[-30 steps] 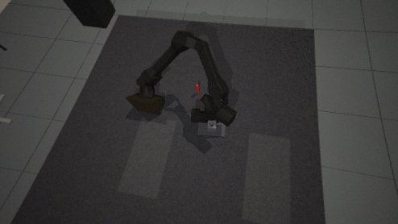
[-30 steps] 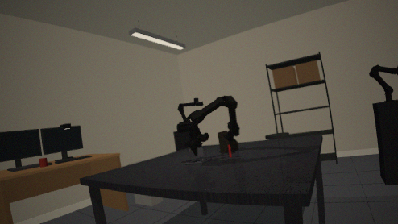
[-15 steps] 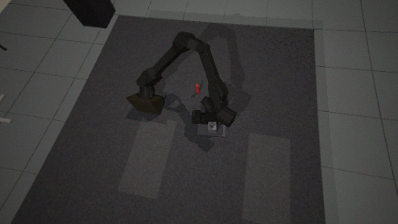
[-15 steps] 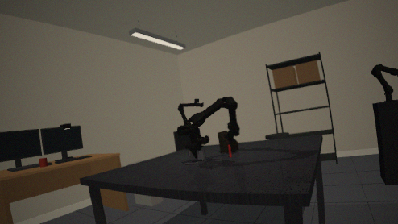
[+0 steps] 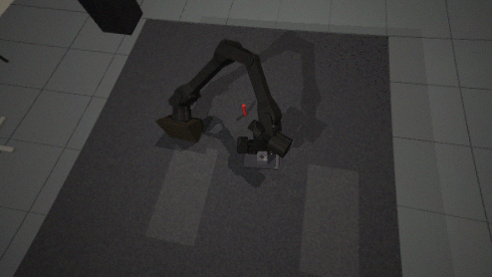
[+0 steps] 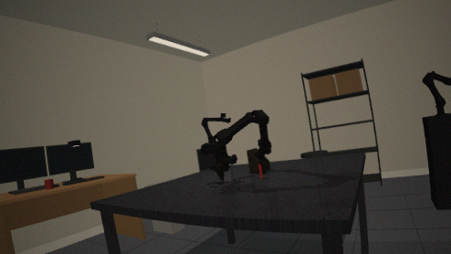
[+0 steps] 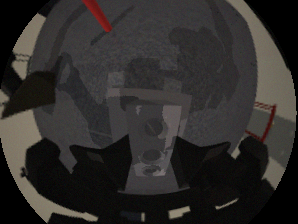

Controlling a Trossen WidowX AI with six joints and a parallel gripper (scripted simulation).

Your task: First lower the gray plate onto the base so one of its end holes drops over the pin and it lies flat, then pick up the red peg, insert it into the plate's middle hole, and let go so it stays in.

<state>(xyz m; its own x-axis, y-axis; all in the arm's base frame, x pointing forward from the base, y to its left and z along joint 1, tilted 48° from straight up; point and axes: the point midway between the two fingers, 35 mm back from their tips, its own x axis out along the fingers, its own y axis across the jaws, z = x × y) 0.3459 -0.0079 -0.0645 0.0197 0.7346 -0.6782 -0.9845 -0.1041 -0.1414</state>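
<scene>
Right now my gripper tip is 3 cm below the gray plate. Round my gripper tip: red peg (17 cm to the left, 11 cm behind, 2 cm above).
</scene>
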